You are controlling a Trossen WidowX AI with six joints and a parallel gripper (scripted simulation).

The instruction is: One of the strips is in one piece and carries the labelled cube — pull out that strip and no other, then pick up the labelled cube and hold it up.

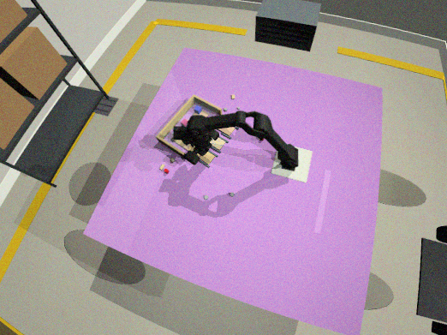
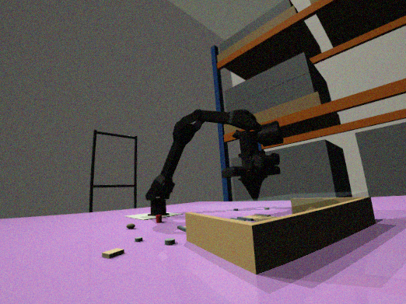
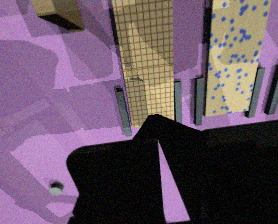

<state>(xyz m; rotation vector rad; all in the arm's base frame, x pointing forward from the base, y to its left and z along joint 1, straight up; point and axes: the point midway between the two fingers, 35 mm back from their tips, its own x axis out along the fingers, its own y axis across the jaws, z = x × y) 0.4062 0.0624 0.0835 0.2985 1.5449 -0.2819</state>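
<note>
The tan grid-patterned strip is 9 cm ahead of my gripper tip, 5 cm below it and 4 cm to the right of it. From my gripper tip the other things lie so: blue-dotted strip (13 cm to the right, 6 cm ahead, 5 cm below); then labelled cube (19 cm ahead, 9 cm to the right, 3 cm below).
</note>
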